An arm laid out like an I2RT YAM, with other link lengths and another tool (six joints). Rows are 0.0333 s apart.
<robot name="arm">
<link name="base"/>
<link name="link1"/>
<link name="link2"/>
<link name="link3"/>
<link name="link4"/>
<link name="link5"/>
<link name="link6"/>
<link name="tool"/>
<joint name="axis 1" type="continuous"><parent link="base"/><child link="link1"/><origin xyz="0 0 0.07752" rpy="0 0 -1.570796"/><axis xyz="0 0 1"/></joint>
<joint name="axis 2" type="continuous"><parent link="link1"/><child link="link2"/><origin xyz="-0.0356 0.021 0.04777" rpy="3.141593 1.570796 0"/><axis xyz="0 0 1"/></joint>
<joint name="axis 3" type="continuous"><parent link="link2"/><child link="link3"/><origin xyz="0 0.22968 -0.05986" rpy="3.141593 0 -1.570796"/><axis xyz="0 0 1"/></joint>
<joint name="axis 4" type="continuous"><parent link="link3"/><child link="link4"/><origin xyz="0.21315 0.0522 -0.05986" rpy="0 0 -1.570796"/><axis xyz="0 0 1"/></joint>
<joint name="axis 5" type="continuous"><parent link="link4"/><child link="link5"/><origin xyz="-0.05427 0.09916 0.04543" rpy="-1.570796 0 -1.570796"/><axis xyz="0 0 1"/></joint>
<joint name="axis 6" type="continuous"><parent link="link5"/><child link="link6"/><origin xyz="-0.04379 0 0.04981" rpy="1.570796 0 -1.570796"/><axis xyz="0 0 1"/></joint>
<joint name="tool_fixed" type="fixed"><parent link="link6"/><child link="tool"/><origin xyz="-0.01 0.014 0.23" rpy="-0.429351 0 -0.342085"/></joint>
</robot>
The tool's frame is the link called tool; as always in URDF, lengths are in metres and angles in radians. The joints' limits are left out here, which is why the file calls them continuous.
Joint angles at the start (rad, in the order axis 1, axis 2, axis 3, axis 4, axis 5, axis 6):
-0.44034 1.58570 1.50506 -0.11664 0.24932 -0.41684
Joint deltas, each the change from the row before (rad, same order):
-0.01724 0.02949 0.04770 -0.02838 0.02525 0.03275
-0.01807 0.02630 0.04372 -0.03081 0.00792 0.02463
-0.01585 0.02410 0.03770 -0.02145 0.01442 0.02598
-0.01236 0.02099 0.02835 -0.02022 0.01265 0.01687
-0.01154 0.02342 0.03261 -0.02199 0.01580 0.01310
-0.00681 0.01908 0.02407 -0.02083 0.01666 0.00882
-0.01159 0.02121 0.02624 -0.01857 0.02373 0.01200
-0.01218 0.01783 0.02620 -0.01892 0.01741 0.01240
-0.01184 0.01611 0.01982 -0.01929 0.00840 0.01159
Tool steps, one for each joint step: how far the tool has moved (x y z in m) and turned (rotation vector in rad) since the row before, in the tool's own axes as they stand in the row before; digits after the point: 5 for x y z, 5 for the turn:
0.01192 0.00648 0.00969 -0.03639 0.00771 0.04033
0.00817 0.00504 0.00852 -0.02728 -0.00097 0.02665
0.00945 0.00449 0.00796 -0.02557 0.00475 0.03200
0.00574 0.00535 0.00787 -0.02558 0.00367 0.01903
0.00634 0.00503 0.00806 -0.02675 0.00739 0.01636
0.00330 0.00549 0.00713 -0.02636 0.00627 0.00870
0.00751 0.00698 0.00893 -0.03171 0.01393 0.01768
0.00767 0.00554 0.00732 -0.02590 0.01080 0.01789
0.00396 0.00604 0.00761 -0.02418 0.00282 0.01115

